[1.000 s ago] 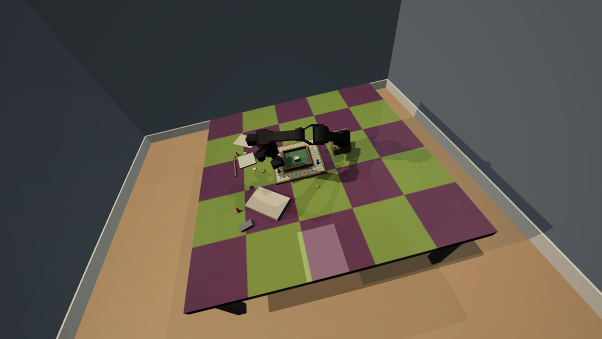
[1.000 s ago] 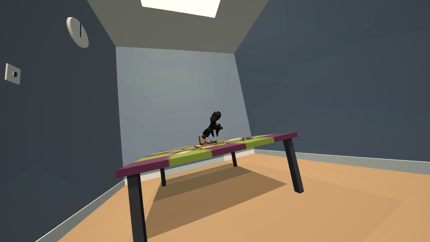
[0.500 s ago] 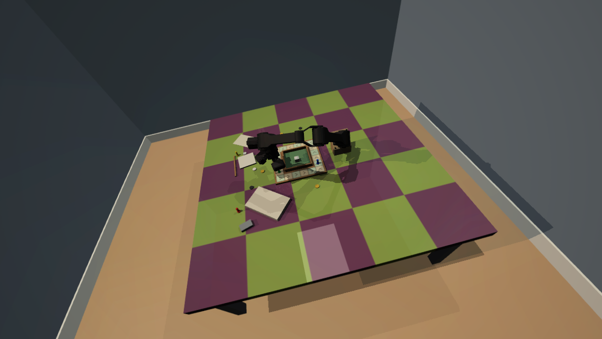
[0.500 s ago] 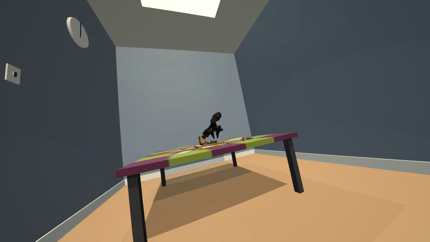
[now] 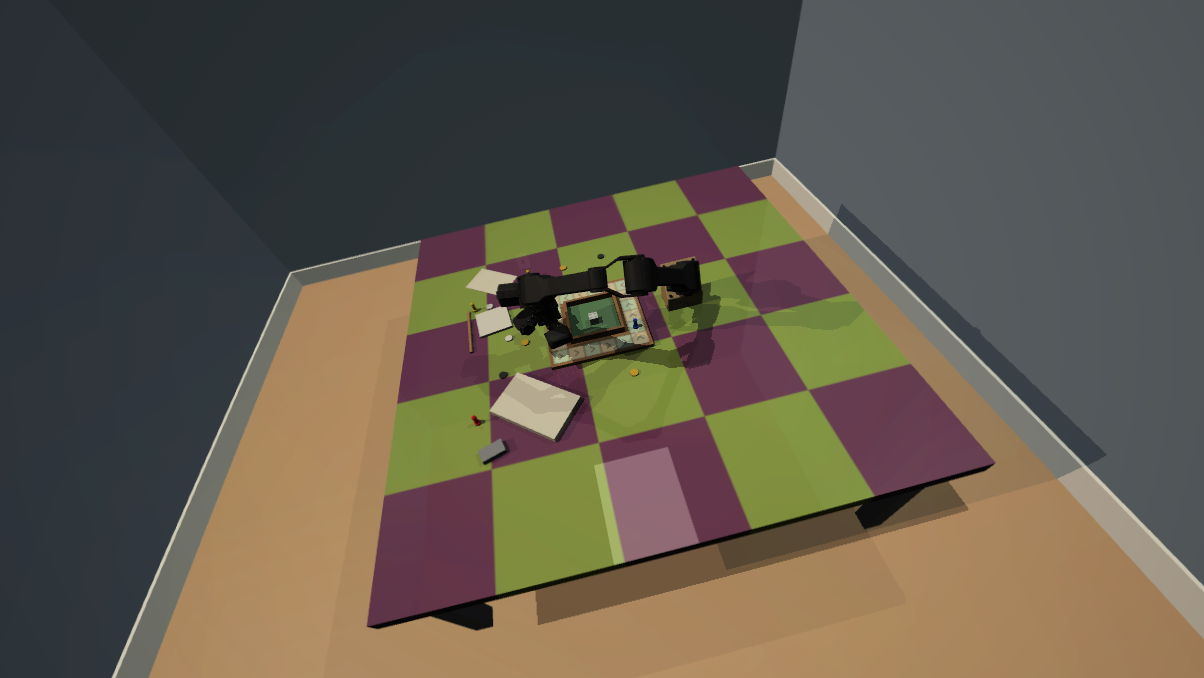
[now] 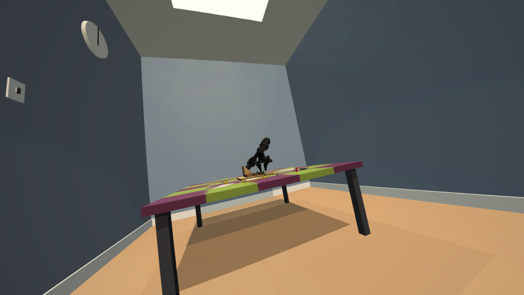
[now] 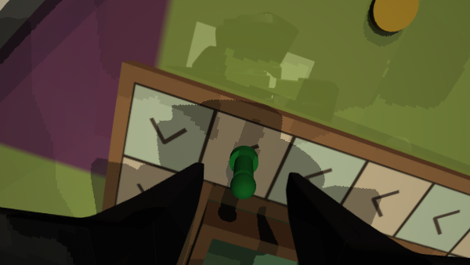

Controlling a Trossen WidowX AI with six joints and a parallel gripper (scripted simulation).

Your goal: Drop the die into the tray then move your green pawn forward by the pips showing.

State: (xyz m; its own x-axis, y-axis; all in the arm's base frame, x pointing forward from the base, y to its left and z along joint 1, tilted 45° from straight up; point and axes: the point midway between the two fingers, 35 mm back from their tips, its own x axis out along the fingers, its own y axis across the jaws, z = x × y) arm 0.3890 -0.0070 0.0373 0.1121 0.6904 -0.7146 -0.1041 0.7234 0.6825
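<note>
Now: the green pawn 1 cm below my gripper tip. Round my gripper tip: blue pawn 22 cm behind, 3 cm to the left, 1 cm below; then white pad 17 cm to the left, 10 cm ahead, 3 cm below; then white die 12 cm behind, 4 cm to the right, 1 cm below.
</note>
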